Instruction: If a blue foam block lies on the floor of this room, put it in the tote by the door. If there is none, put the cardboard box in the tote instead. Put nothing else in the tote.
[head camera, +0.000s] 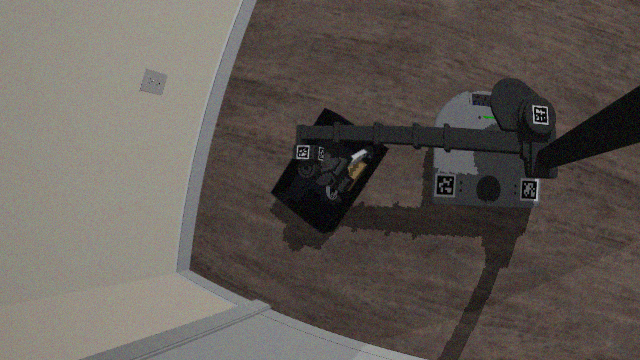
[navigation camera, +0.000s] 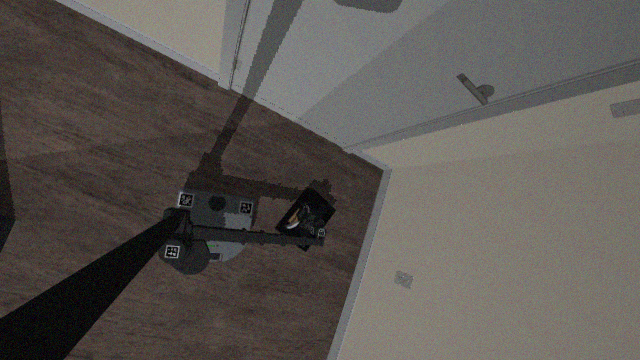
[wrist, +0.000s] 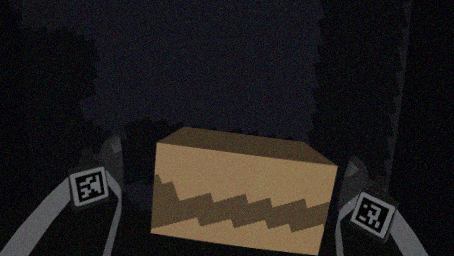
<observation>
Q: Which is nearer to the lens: the tan cardboard box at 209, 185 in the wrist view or the dark tote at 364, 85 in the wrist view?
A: The tan cardboard box.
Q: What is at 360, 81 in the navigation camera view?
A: A grey door.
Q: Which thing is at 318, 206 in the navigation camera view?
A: A dark tote.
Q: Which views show the dark tote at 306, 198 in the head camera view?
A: The head camera view, the navigation camera view and the wrist view: all of them.
</observation>
